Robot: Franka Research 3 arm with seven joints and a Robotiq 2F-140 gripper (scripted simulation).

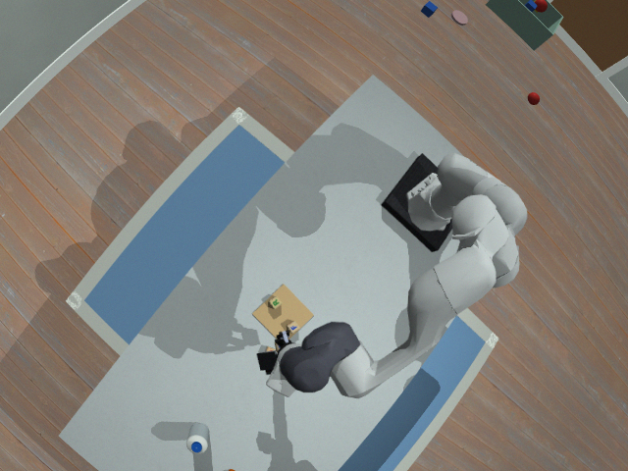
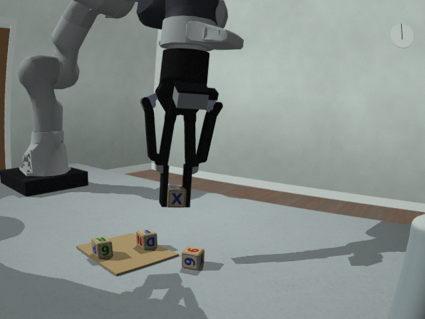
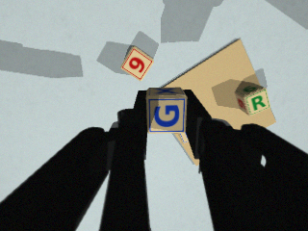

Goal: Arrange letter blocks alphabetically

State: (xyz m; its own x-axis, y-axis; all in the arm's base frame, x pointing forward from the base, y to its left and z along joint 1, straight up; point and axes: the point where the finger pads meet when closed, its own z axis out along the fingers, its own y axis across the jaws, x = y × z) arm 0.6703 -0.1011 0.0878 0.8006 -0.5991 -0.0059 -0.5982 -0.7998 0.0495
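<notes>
The tan mat is 130 mm below my hand, 90 mm behind it and 40 mm to the right of it. Also, from my hand: block (120 mm below, 70 mm behind).
</notes>
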